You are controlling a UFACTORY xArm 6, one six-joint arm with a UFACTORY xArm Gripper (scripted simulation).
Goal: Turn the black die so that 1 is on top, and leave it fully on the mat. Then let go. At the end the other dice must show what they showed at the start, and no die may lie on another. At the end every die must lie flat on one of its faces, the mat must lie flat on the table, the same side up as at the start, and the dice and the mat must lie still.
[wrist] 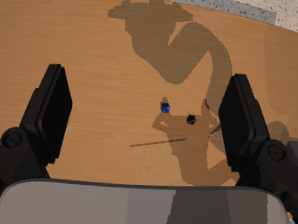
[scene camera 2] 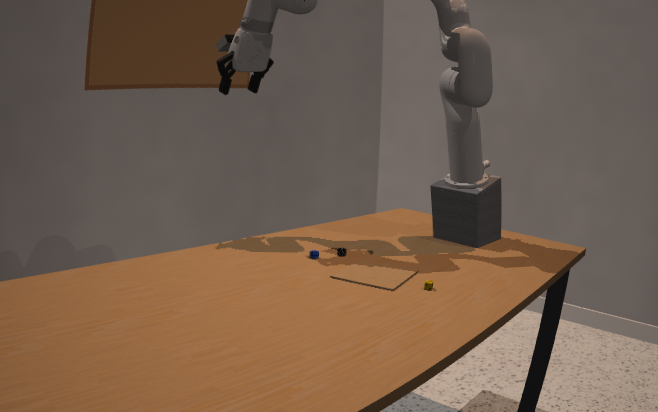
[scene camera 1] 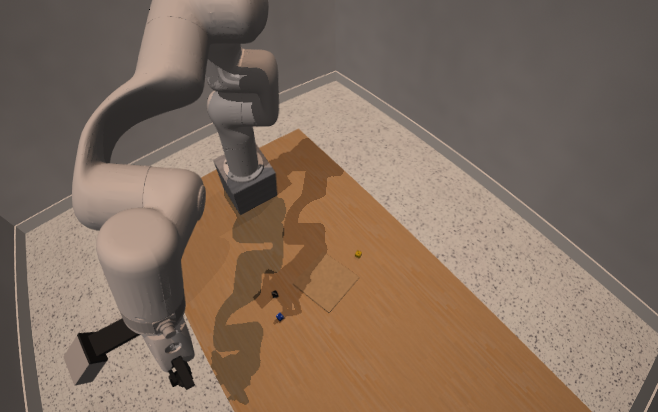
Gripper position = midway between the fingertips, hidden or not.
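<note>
My gripper (scene camera 1: 167,355), (wrist: 147,87), (scene camera 2: 237,92) is visible to me. I also see a tan mat (wrist: 161,162).
</note>
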